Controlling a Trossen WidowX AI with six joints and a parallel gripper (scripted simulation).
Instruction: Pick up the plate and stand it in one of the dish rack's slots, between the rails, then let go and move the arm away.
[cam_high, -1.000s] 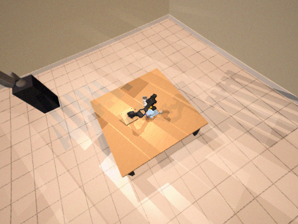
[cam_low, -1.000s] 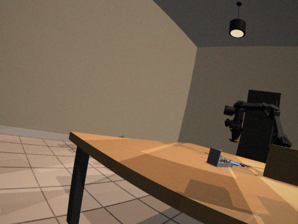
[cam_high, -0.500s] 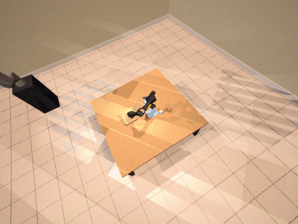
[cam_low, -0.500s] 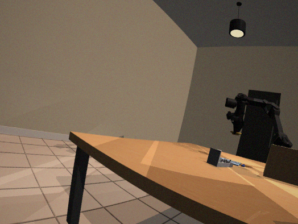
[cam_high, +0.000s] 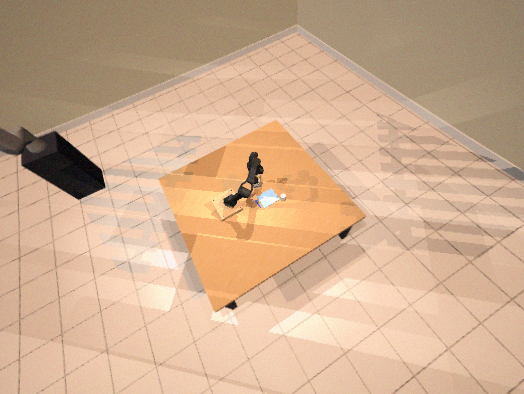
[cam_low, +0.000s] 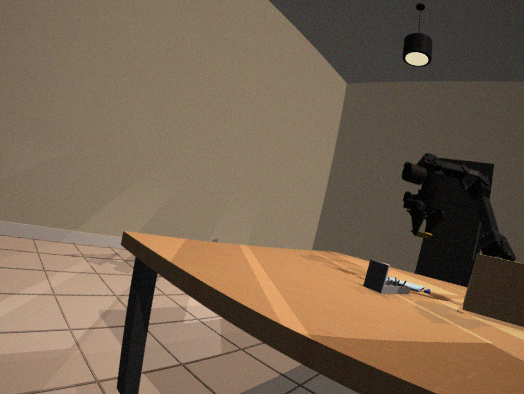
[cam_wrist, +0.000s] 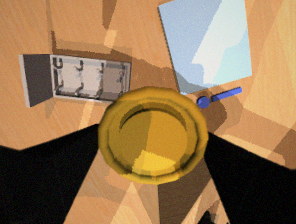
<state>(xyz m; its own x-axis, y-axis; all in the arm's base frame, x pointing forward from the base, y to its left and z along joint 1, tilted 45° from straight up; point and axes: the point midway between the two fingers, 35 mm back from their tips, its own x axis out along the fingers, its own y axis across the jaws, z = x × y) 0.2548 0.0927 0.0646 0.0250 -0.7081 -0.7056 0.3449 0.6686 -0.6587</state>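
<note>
The grey dish rack is 4 cm ahead of my gripper tip, 10 cm to the left of it and 16 cm below it. The rest, counted from my gripper tip: blue spoon 5 cm behind, 11 cm to the right, 18 cm below; then yellow plate 1 cm above; then light blue mat 4 cm ahead, 11 cm to the right, 18 cm below.
</note>
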